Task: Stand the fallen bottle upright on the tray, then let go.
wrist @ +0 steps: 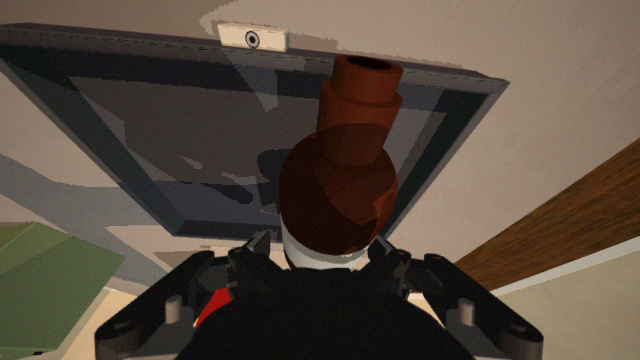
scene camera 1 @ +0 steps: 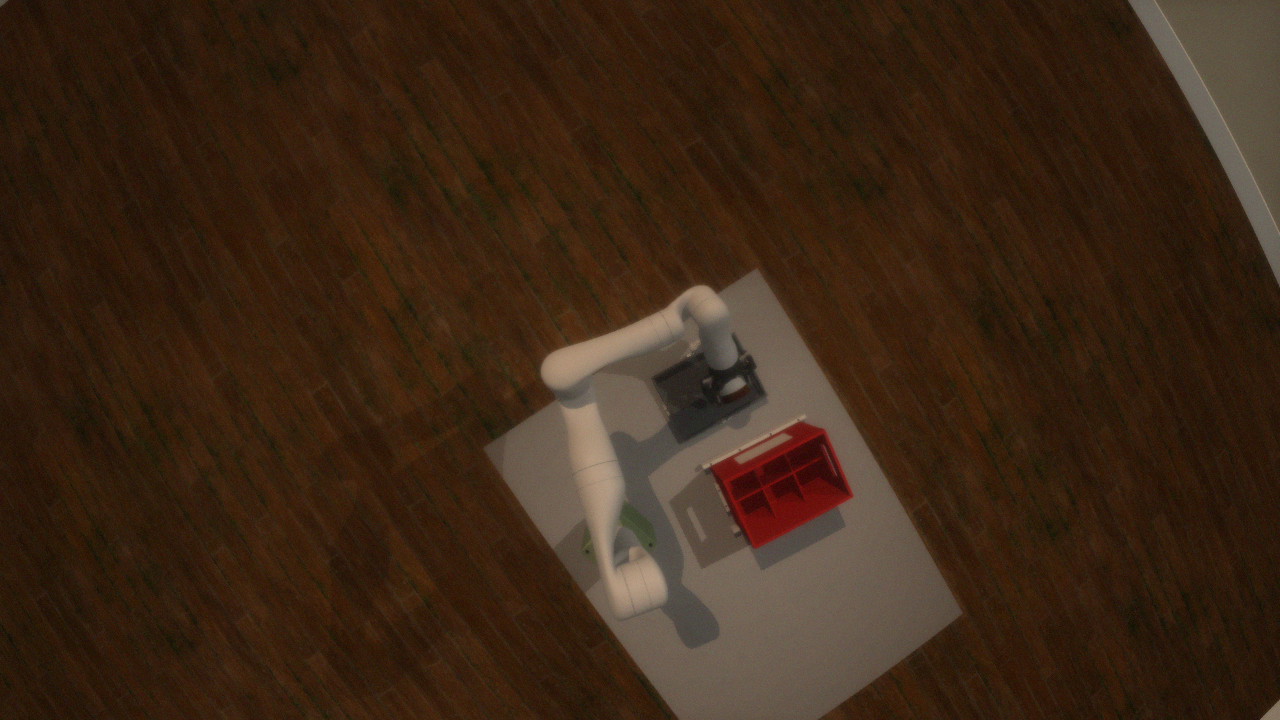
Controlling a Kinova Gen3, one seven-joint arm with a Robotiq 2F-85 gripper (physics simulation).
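Pixels of known places: gripper, between the fingertips: (scene camera 1: 733, 390); arm's base, origin of its link: (scene camera 1: 618, 545).
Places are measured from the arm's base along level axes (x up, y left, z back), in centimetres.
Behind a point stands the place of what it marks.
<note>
The brown bottle (scene camera 1: 734, 390) @(y 19.9, x -6.4, z -42.5 cm) (wrist: 340, 195) @(y 28.4, x -7.3, z -42.5 cm) with a white label lies over in the dark tray (scene camera 1: 694, 427) @(y 14.5, x -13.8, z -29.9 cm) (wrist: 120, 165) @(y 23.2, x -12.6, z -26.1 cm). In the wrist view its neck points to the far rim and its mouth overlaps that rim; whether it rests on it I cannot tell. My gripper (scene camera 1: 729, 378) @(y 19.5, x -9.2, z -42.7 cm) (wrist: 319, 243) @(y 19.5, x -9.2, z -42.7 cm) is open, low over the tray, with one fingertip on each side of the labelled body and nothing gripped. The bottle's base is hidden behind the gripper in the wrist view.
A red crate with compartments (scene camera 1: 796, 522) @(y -14.4, x 2.3, z -40.7 cm) (wrist: 214, 304) @(y 3.6, x -6.6, z -30.3 cm) stands beside the tray. A green object (scene camera 1: 638, 525) @(y 1.1, x -2.9, z -6.1 cm) (wrist: 65, 285) @(y -0.1, x -8.3, z -6.6 cm) is partly under the arm. A small pale block (wrist: 252, 37) @(y 32.7, x -12.8, z -37.7 cm) is at the tray's far rim. The table's edge (scene camera 1: 808, 345) @(y 20.2, x -14.3, z -67.7 cm) runs past the tray.
</note>
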